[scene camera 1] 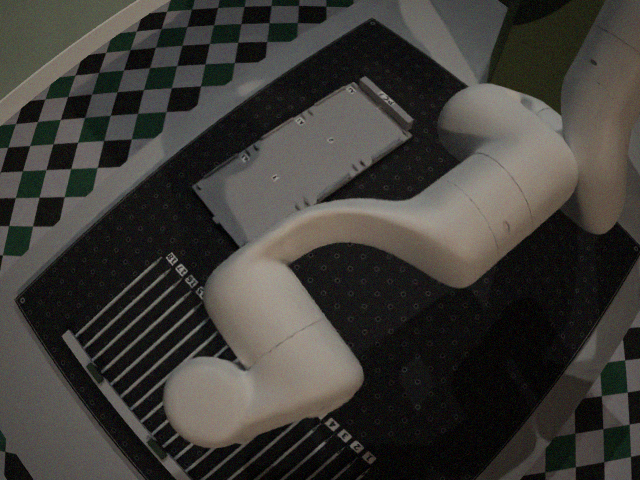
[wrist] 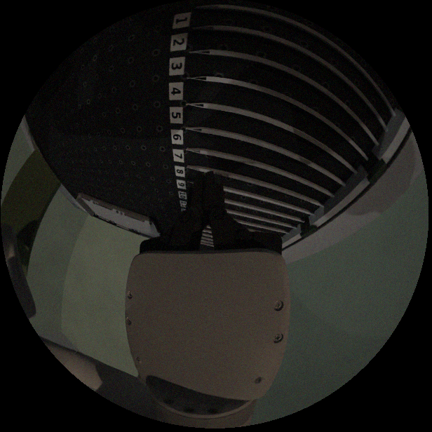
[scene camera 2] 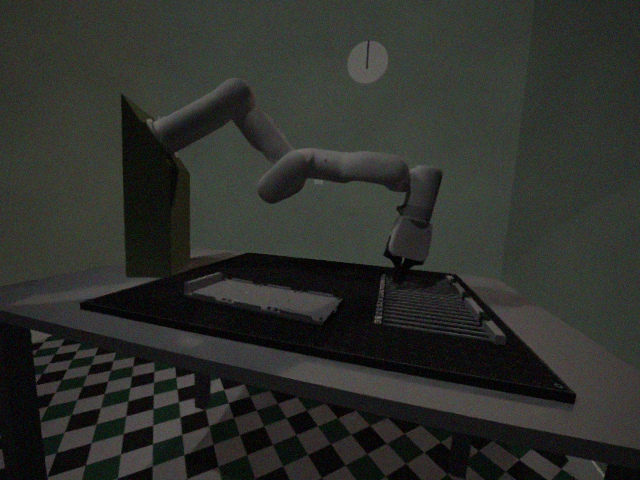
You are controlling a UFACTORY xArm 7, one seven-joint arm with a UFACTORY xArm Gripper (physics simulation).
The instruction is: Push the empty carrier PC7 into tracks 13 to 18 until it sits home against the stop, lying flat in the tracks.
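Places are measured from the arm's base along level axes (x ahead, y left, z up), in centimetres.
Where they show: gripper, fingertip midpoint: (scene camera 2: 396,282); arm's base, origin of the base link: (scene camera 2: 161,140).
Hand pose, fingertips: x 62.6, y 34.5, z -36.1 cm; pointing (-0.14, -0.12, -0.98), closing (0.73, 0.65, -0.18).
Each offset is from my fingertips to the centre of the thing. "spot": to the spot under its first point. Level surfaces: height alone.
The light grey carrier PC7 @[dx -15.9, dy -31.5, dz -0.4 cm] (scene camera 1: 330,139) (scene camera 2: 263,297) (wrist: 117,216) lies flat on the black board, apart from the tracks, with its raised labelled end bar @[spot: dx -30.4, dy -36.2, dz +1.0 cm] (scene camera 1: 386,103) (scene camera 2: 203,282) on the side away from them. The thin rails of tracks 13 to 18 show in scene camera 1, where the arm hides part of them. The stop bar (scene camera 1: 121,399) (scene camera 2: 495,332) (wrist: 345,199) runs across the tracks' far ends. My gripper (scene camera 2: 400,277) (wrist: 207,182) is shut and empty, pointing down low over the lower-numbered tracks near their labelled ends. In scene camera 1 the arm hides the fingers.
The black perforated board @[dz -1.9 cm] (scene camera 1: 403,330) (scene camera 2: 330,338) lies on a grey table. Rails of the lower-numbered tracks stand beside and under the gripper. Small green blocks (scene camera 1: 95,373) (scene camera 1: 156,448) sit along the stop bar. A green pedestal (scene camera 2: 149,206) carries the arm, whose links hang over the board.
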